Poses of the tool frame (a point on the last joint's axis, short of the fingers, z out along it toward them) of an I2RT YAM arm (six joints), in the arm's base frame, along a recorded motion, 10 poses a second.
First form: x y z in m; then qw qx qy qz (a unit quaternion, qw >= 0).
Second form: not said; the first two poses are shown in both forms.
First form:
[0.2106 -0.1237 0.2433 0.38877 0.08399 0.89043 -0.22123]
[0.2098 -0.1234 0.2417 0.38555 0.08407 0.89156 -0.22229]
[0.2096 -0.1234 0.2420 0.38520 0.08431 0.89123 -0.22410]
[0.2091 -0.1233 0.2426 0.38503 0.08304 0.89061 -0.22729]
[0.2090 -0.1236 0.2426 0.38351 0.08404 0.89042 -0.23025]
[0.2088 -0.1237 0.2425 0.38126 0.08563 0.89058 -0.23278]
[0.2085 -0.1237 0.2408 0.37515 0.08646 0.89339 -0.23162]
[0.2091 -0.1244 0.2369 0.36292 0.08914 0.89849 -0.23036]
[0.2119 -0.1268 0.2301 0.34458 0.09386 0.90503 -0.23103]
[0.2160 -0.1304 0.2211 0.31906 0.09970 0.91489 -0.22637]
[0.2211 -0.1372 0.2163 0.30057 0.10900 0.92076 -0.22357]
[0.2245 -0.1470 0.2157 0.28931 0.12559 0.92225 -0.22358]
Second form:
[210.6 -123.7 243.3 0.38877 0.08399 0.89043 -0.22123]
[209.8 -123.4 241.7 0.38555 0.08407 0.89156 -0.22229]
[209.6 -123.4 242.0 0.38520 0.08431 0.89123 -0.22410]
[209.1 -123.3 242.6 0.38503 0.08304 0.89061 -0.22729]
[209.0 -123.6 242.6 0.38351 0.08404 0.89042 -0.23025]
[208.8 -123.7 242.5 0.38126 0.08563 0.89058 -0.23278]
[208.5 -123.7 240.8 0.37515 0.08646 0.89339 -0.23162]
[209.1 -124.4 236.9 0.36292 0.08914 0.89849 -0.23036]
[211.9 -126.8 230.1 0.34458 0.09386 0.90503 -0.23103]
[216.0 -130.4 221.1 0.31906 0.09970 0.91489 -0.22637]
[221.1 -137.2 216.3 0.30057 0.10900 0.92076 -0.22357]
[224.5 -147.0 215.7 0.28931 0.12559 0.92225 -0.22358]

